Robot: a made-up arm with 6 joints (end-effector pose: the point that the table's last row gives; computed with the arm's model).
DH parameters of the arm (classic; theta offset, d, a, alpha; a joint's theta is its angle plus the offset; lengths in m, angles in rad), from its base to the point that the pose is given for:
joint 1: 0 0.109 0 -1.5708
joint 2: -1.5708 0 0.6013 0
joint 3: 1.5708 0.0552 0 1.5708
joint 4: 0 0.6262 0 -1.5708
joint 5: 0 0 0 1.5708
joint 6: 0 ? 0 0
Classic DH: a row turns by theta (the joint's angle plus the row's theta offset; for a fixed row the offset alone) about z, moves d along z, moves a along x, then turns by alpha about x.
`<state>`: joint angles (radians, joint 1 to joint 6).
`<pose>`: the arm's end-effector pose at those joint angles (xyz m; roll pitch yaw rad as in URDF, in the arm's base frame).
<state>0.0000 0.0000 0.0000 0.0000 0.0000 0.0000</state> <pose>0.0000 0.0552 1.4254 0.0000 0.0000 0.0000</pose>
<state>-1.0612 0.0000 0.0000 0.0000 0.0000 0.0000</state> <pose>0.0482 0.0269 1.4254 0.0000 0.0000 -1.0612</pose>
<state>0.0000 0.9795 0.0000 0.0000 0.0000 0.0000</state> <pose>1.0929 0.0552 0.8428 0.0000 0.9795 0.0000</pose>
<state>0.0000 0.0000 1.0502 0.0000 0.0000 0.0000</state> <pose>0.6204 0.0552 1.0660 0.0000 1.0502 0.0000</pose>
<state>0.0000 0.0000 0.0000 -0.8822 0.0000 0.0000</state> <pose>0.0000 0.0552 1.4254 0.0000 0.0000 -0.8822</pose>
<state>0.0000 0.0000 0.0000 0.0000 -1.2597 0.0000</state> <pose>-0.0846 0.0552 1.3637 0.0000 -1.2597 0.0000</pose>
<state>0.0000 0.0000 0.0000 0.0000 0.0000 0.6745</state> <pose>0.0000 0.0552 1.4254 0.0000 0.0000 0.6745</pose>
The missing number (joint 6, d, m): 0.0889
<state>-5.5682 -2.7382 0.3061 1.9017 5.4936 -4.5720</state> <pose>-0.5259 -0.4625 -0.9533 2.0348 0.5396 0.2102</pose>
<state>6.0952 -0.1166 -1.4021 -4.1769 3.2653 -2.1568</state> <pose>-0.5877 0.1584 0.7398 1.5584 -0.4471 1.2819</pose>
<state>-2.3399 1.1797 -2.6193 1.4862 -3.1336 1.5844</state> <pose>0.0230 -0.0546 0.4084 2.5102 1.4072 0.1558</pose>
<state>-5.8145 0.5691 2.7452 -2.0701 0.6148 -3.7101</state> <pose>0.1989 0.1121 -0.0771 -2.7058 0.3479 -3.0505</pose>
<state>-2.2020 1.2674 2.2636 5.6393 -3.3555 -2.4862</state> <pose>-0.1741 -0.3126 -0.2046 -0.2447 0.0594 2.2066</pose>
